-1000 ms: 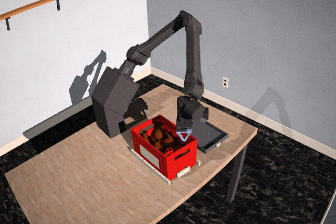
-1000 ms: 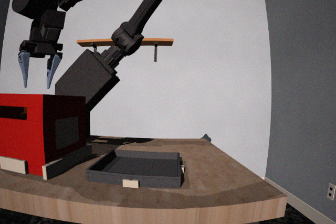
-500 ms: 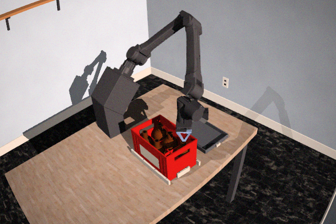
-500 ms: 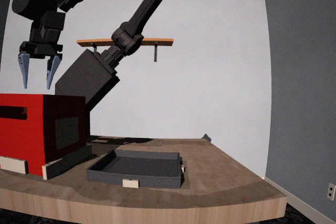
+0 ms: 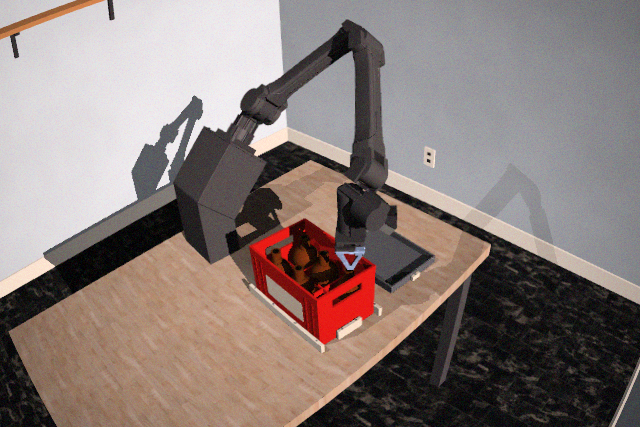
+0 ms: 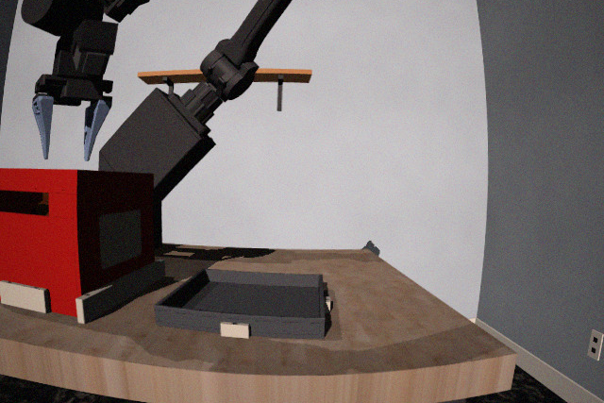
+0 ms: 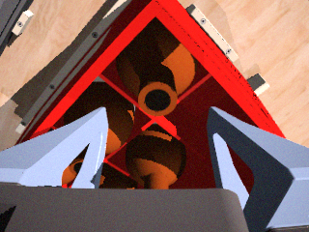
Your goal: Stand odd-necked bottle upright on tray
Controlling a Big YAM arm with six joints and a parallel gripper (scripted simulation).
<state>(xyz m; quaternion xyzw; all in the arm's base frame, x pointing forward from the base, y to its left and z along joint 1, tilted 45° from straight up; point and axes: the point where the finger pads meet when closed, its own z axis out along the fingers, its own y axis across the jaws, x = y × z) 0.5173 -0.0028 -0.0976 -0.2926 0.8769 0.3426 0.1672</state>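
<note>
The red crate lies 100 mm behind my hand, 40 mm to the right of it and 110 mm below it. Also, from my hand: dark grey tray 80 mm behind, 240 mm to the left, 180 mm below.
</note>
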